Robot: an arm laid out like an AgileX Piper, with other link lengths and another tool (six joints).
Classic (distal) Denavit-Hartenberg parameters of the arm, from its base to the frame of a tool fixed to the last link. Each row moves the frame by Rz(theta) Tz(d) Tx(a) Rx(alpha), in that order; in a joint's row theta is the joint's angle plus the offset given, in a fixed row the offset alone. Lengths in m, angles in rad.
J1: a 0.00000  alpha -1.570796  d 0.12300  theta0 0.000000
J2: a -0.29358  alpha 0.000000  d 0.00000  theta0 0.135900
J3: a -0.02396  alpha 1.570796  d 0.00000  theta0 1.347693
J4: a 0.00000  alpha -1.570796  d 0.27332  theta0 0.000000
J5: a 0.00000  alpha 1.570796  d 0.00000  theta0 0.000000
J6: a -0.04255  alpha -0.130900  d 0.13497  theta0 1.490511
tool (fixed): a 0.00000  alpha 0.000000  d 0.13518  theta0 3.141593
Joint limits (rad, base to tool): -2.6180..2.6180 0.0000..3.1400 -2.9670..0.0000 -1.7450..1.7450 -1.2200..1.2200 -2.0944..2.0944
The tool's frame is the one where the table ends.
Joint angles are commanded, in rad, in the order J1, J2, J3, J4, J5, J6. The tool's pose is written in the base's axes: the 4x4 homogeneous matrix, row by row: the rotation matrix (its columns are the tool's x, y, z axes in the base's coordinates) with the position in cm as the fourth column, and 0 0 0 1 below. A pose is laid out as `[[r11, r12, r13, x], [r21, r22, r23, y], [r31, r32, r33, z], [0, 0, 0, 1]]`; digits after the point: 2 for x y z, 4 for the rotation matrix.
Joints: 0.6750 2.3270 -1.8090 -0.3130 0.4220 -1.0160
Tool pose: [[0.6715, 0.5107, 0.5368, 56.21], [0.3007, -0.8500, 0.4325, 41.84], [0.6772, -0.1290, -0.7244, 4.66], [0, 0, 0, 1]]
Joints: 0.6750 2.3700 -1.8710 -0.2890 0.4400 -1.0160
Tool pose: [[0.6832, 0.4967, 0.5353, 56.93], [0.2796, -0.8551, 0.4366, 42.44], [0.6746, -0.1486, -0.7231, 4.15], [0, 0, 0, 1]]
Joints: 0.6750 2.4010 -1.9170 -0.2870 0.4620 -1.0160
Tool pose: [[0.6879, 0.4905, 0.5350, 57.44], [0.2780, -0.8590, 0.4300, 42.66], [0.6704, -0.1470, -0.7273, 3.67], [0, 0, 0, 1]]
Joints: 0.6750 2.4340 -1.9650 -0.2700 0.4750 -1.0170
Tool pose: [[0.6949, 0.4817, 0.5340, 57.94], [0.2636, -0.8615, 0.4340, 43.11], [0.6691, -0.1608, -0.7256, 3.27], [0, 0, 0, 1]]
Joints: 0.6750 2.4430 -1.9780 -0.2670 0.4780 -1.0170
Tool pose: [[0.6958, 0.4800, 0.5343, 58.09], [0.2606, -0.8619, 0.4349, 43.23], [0.6693, -0.1634, -0.7248, 3.17], [0, 0, 0, 1]]
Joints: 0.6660 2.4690 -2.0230 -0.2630 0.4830 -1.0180
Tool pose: [[0.6922, 0.4721, 0.5458, 59.08], [0.2458, -0.8654, 0.4368, 43.19], [0.6785, -0.1682, -0.7150, 3.31], [0, 0, 0, 1]]
